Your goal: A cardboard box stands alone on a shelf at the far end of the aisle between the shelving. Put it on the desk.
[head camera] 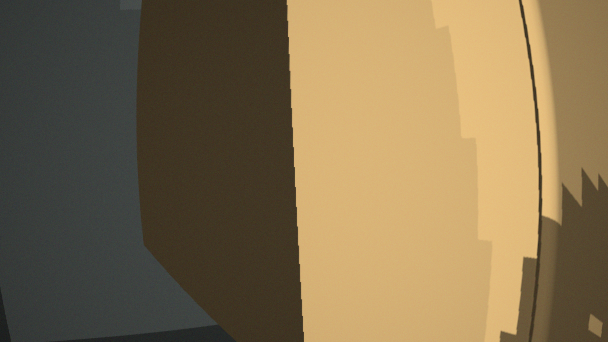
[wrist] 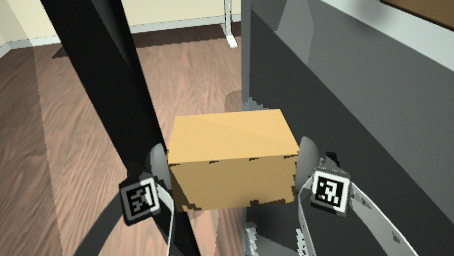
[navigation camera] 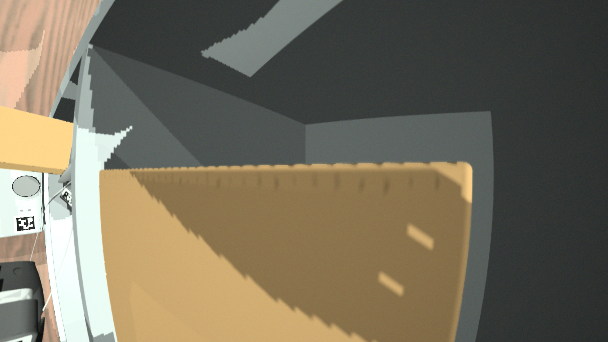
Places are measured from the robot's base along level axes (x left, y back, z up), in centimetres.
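Pixels of known places: gripper, fingertip midpoint: (wrist: pixel 232 160) (navigation camera: pixel 23 149); robot's base at its link origin: (navigation camera: pixel 26 184).
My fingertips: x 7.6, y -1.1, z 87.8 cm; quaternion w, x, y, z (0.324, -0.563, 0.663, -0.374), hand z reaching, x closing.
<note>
Ahead of a thing's pixels: the offset from my fingertips to its top centre. "spot": to the spot under its first point.
The cardboard box {dx +0.8, dy -0.1, dz +2.3 cm} (wrist: pixel 232 182) is held between the two fingertips of my gripper (wrist: pixel 232 160) in the wrist view, raised above the wooden floor. My gripper is shut on it, with one rounded fingertip against each side. At the left edge of the navigation view, part of the same box (navigation camera: pixel 35 140) shows behind a pale shelf edge. Of the desk, a white leg with its foot (wrist: pixel 229 30) shows at the top of the wrist view, by the far wall; its top does not show there.
A large cardboard box {spot: dx -7.9, dy -8.8, dz +38.3 cm} (head camera: pixel 375 150) (navigation camera: pixel 200 290) fills much of the head and navigation views, very close, in grey shelving (navigation camera: pixel 390 135). In the wrist view, a grey shelving side panel (wrist: pixel 345 110) stands close on the right, and a dark bar (wrist: pixel 102 65) crosses the left.
</note>
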